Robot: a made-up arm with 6 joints. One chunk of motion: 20 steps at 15 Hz.
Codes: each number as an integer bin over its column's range. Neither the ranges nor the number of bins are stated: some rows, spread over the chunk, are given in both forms.
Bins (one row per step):
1: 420 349 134 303 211 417
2: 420 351 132 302 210 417
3: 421 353 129 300 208 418
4: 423 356 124 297 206 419
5: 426 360 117 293 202 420
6: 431 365 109 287 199 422
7: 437 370 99 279 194 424
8: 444 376 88 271 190 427
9: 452 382 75 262 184 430
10: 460 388 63 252 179 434
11: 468 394 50 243 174 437
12: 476 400 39 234 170 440
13: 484 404 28 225 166 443
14: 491 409 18 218 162 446
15: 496 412 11 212 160 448
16: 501 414 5 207 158 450
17: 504 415 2 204 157 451
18: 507 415 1 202 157 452
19: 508 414 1 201 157 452
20: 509 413 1 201 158 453
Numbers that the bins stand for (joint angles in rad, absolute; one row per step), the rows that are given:
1: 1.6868 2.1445 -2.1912 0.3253 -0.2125 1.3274
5: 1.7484 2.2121 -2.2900 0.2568 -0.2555 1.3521
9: 2.0150 2.3473 -2.5341 0.0445 -0.3414 1.4342
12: 2.2611 2.4579 -2.7433 -0.1473 -0.4083 1.5164
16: 2.5175 2.5440 -2.9409 -0.3322 -0.4656 1.5986
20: 2.5995 2.5378 -2.9642 -0.3733 -0.4656 1.6233
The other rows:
2: 1.6868 2.1568 -2.2028 0.3185 -0.2173 1.3274
3: 1.6971 2.1691 -2.2202 0.3048 -0.2268 1.3356
4: 1.7176 2.1876 -2.2493 0.2842 -0.2364 1.3438
6: 1.7996 2.2429 -2.3365 0.2158 -0.2698 1.3685
7: 1.8612 2.2736 -2.3946 0.1610 -0.2937 1.3849
8: 1.9330 2.3105 -2.4585 0.1062 -0.3128 1.4096
10: 2.0970 2.3842 -2.6038 -0.0240 -0.3653 1.4671
11: 2.1791 2.4211 -2.6794 -0.0856 -0.3892 1.4918
13: 2.3431 2.4825 -2.8073 -0.2089 -0.4274 1.5411
14: 2.4149 2.5132 -2.8654 -0.2568 -0.4465 1.5658
15: 2.4662 2.5317 -2.9061 -0.2979 -0.4560 1.5822
17: 2.5482 2.5501 -2.9584 -0.3527 -0.4703 1.6068
18: 2.5790 2.5501 -2.9642 -0.3664 -0.4703 1.6151
19: 2.5892 2.5440 -2.9642 -0.3733 -0.4703 1.6151

